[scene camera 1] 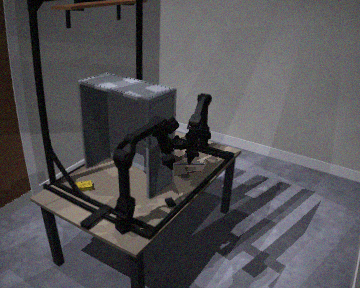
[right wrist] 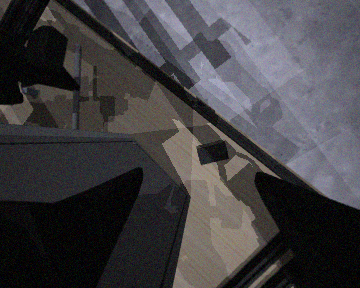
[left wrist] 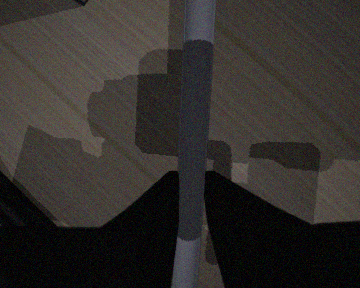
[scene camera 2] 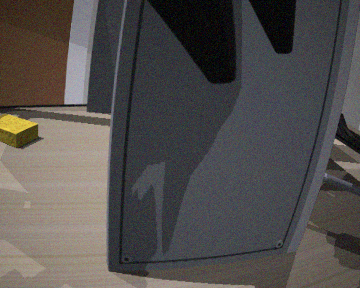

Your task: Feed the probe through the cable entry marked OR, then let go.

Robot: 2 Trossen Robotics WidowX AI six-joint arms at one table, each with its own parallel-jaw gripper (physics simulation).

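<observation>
The probe, a slim grey rod, is between the fingers of my left gripper, which is shut on it. In the left wrist view it runs up and down the picture across the fingertips; its height over the table is hard to tell. The big grey cabinet stands upright on the table, to the left of the probe in scene camera 1. My right gripper is open and empty, in front of the cabinet's end panel. The entry marked OR does not show.
A yellow block lies on the table at the cabinet's left. A small black block lies near the table edge. A black frame rises behind the table, and dark rails run along its edges.
</observation>
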